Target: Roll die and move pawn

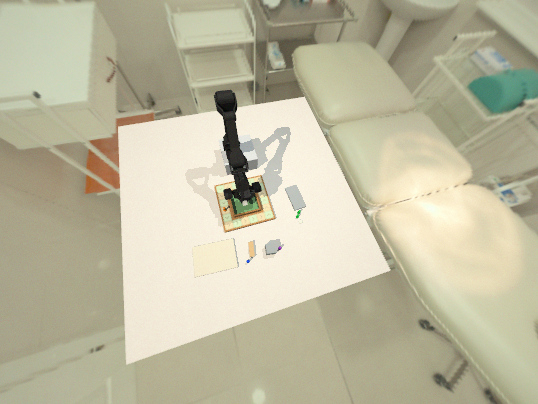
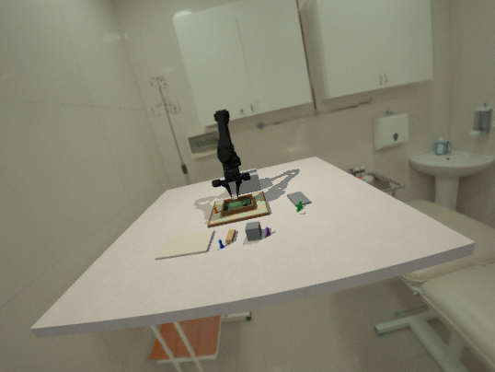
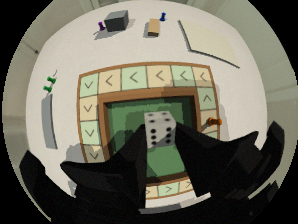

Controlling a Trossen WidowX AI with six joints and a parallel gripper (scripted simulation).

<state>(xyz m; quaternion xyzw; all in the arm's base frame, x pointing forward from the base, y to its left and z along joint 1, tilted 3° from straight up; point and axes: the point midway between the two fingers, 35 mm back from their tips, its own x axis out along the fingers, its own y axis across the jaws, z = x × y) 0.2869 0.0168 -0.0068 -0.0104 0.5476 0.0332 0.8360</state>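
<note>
The orange-brown pawn lies 110 mm to the right of my gripper tip and 50 mm below it. From my gripper tip the other things lie so: white die: right at my gripper tip; then wooden block: 240 mm ahead, 10 mm to the right, 70 mm below; then green tray floor: 30 mm behind, 70 mm below.
</note>
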